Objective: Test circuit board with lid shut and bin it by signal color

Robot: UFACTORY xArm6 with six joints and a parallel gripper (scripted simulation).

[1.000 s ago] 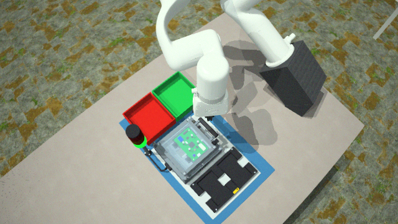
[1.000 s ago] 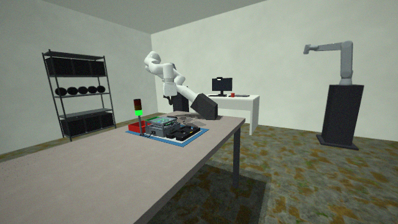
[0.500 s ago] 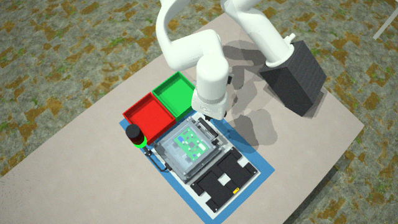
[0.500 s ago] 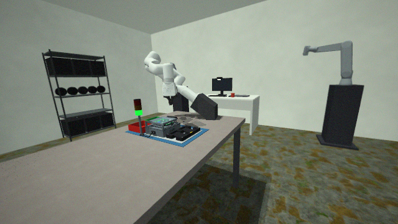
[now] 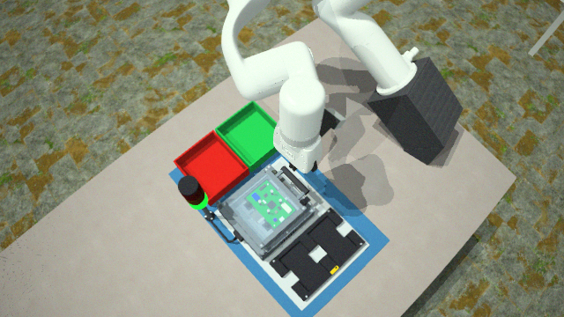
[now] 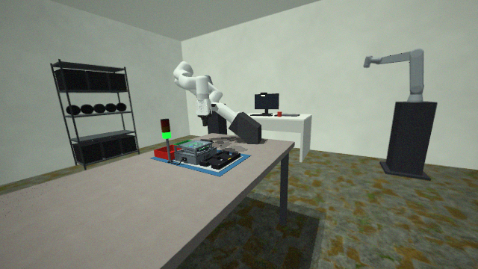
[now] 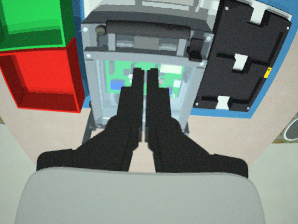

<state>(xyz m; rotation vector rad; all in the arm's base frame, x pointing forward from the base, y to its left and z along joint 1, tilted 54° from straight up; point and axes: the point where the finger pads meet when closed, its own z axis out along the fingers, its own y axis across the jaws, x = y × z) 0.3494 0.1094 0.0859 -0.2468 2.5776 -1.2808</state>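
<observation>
Now: hand 20 mm short of the black latch hook, 60 mm to the right of it and 120 mm above it. From my hand the other things lie so: green circuit board 80 mm ahead, 140 mm below; tester lid 90 mm ahead, 120 mm below; green bin 20 mm behind, 200 mm to the right, 190 mm below.
</observation>
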